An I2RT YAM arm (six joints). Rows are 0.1 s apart.
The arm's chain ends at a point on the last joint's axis. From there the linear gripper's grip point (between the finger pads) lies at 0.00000 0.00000 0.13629 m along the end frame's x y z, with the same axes.
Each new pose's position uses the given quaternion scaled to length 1; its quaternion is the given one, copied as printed.
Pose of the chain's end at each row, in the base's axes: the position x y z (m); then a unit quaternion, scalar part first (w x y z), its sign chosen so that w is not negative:
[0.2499 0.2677 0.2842 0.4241 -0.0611 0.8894 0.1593]
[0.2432 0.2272 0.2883 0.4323 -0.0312 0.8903 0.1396]
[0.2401 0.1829 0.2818 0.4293 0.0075 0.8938 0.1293]
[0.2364 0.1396 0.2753 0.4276 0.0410 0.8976 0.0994]
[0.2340 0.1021 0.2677 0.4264 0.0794 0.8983 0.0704]
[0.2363 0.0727 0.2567 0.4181 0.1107 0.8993 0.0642]
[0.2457 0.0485 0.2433 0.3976 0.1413 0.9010 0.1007]
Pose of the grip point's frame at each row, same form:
[0.3501 0.3134 0.2039 0.4241 -0.0611 0.8894 0.1593]
[0.3469 0.2648 0.2083 0.4323 -0.0312 0.8903 0.1396]
[0.3450 0.2135 0.2003 0.4293 0.0075 0.8938 0.1293]
[0.3421 0.1591 0.1915 0.4276 0.0410 0.8976 0.0994]
[0.3399 0.1101 0.1823 0.4264 0.0794 0.8983 0.0704]
[0.3407 0.0758 0.1692 0.4181 0.1107 0.8993 0.0642]
[0.3472 0.0579 0.1529 0.3976 0.1413 0.9010 0.1007]

